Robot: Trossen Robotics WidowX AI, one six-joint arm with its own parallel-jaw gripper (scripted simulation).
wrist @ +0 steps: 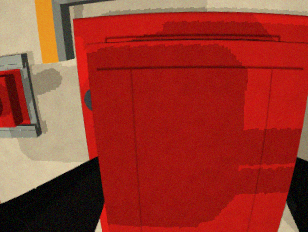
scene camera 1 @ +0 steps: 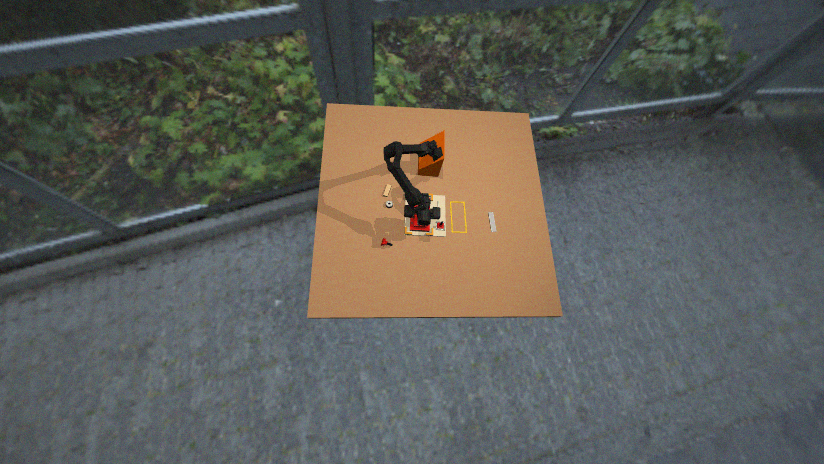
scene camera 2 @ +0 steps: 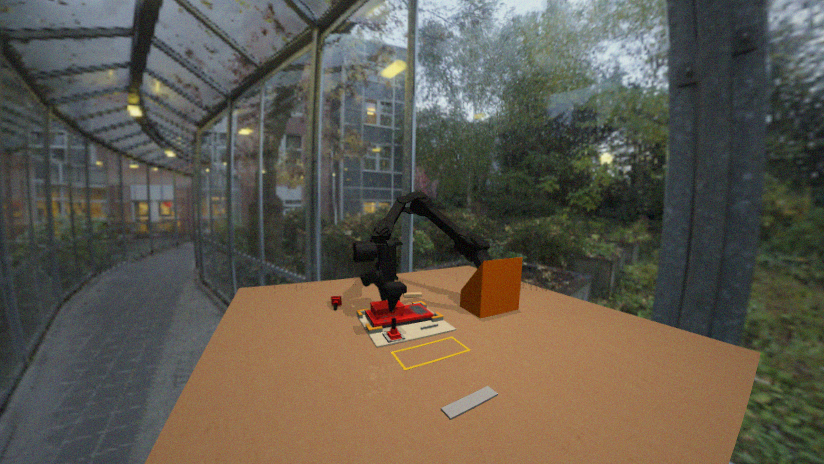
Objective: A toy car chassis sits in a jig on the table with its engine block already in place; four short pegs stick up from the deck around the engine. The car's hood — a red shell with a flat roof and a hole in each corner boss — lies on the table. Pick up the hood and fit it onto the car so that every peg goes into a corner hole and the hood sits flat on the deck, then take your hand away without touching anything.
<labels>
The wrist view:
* gripper: 195, 167
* red hood: 185, 127, held by the gripper
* jig: 45, 53
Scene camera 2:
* gripper: 387, 307
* grey bar: 454, 409
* jig: 436, 326
</labels>
